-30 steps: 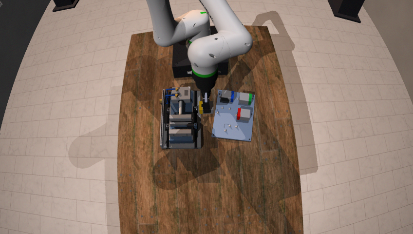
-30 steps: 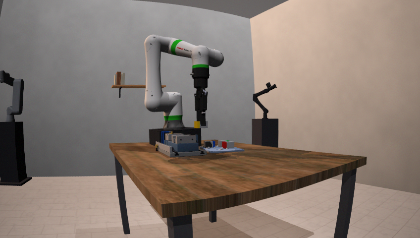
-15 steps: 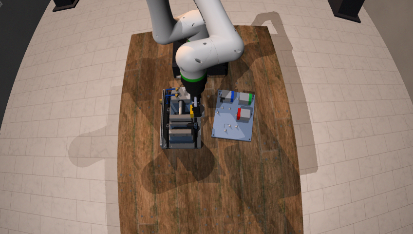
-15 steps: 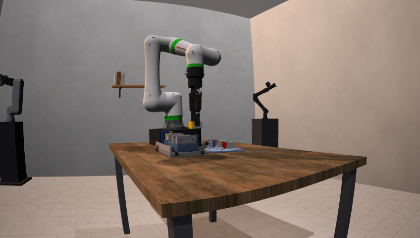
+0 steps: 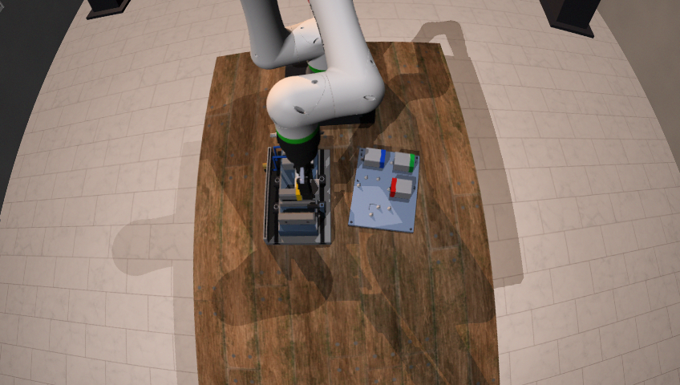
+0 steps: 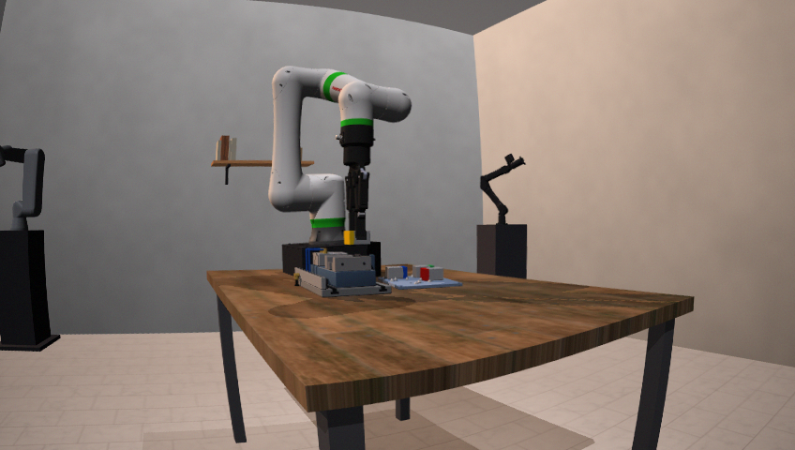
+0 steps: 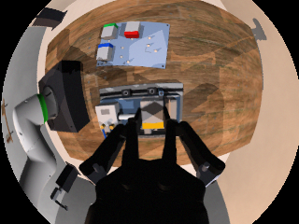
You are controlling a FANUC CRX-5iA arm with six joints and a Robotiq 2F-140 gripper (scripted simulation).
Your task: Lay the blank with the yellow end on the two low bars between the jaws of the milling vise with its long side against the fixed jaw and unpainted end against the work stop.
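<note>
Now: hand 60 mm short of the fixed jaw, 30 mm to the left of it and 100 mm above it. Also, from my hand: yellow-ended blank (30 mm below); then blue-grey plate (90 mm behind, 210 mm to the left, 180 mm below); then hosed block (140 mm behind, 50 mm to the right, 100 mm below).
</note>
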